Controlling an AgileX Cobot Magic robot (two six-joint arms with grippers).
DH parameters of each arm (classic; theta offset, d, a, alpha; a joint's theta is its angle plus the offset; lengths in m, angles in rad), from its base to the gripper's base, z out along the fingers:
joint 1: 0 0.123 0 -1.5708
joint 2: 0.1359 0 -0.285 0
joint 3: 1.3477 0 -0.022 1.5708
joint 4: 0 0.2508 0 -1.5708
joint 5: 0 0 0.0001 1.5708
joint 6: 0 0.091 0 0
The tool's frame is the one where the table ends.
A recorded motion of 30 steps. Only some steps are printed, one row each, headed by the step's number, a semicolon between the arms.
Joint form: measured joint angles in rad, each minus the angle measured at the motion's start. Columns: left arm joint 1, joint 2, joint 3, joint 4, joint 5, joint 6; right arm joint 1, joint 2, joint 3, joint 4, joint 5, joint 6.
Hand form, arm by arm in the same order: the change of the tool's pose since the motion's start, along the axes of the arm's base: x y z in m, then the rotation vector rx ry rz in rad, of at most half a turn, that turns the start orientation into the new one. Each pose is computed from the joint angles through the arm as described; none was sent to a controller.
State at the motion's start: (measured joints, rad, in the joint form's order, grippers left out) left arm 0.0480 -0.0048 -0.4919 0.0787 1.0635 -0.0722; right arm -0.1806 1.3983 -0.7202 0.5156 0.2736 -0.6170
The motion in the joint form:
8: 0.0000 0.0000 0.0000 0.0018 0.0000 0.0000; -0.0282 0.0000 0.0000 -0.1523 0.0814 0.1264
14: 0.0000 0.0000 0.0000 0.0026 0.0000 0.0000; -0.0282 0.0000 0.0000 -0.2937 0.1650 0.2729
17: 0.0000 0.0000 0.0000 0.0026 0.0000 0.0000; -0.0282 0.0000 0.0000 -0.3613 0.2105 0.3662
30: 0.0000 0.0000 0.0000 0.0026 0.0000 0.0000; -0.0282 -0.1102 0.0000 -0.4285 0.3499 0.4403
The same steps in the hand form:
8: 0.0000 0.0001 0.0000 0.0015 0.0001 0.0010; -0.0077 -0.0071 -0.0055 -0.0090 0.0937 -0.0110
14: 0.0000 0.0002 0.0000 0.0022 0.0001 0.0014; -0.0150 -0.0083 -0.0106 -0.0100 0.1924 -0.0323
17: 0.0000 0.0002 0.0000 0.0022 0.0001 0.0014; -0.0192 -0.0095 -0.0130 -0.0012 0.2449 -0.0671
30: 0.0000 0.0002 0.0000 0.0022 0.0001 0.0014; -0.0409 -0.0068 0.0076 -0.0078 0.2798 -0.0847

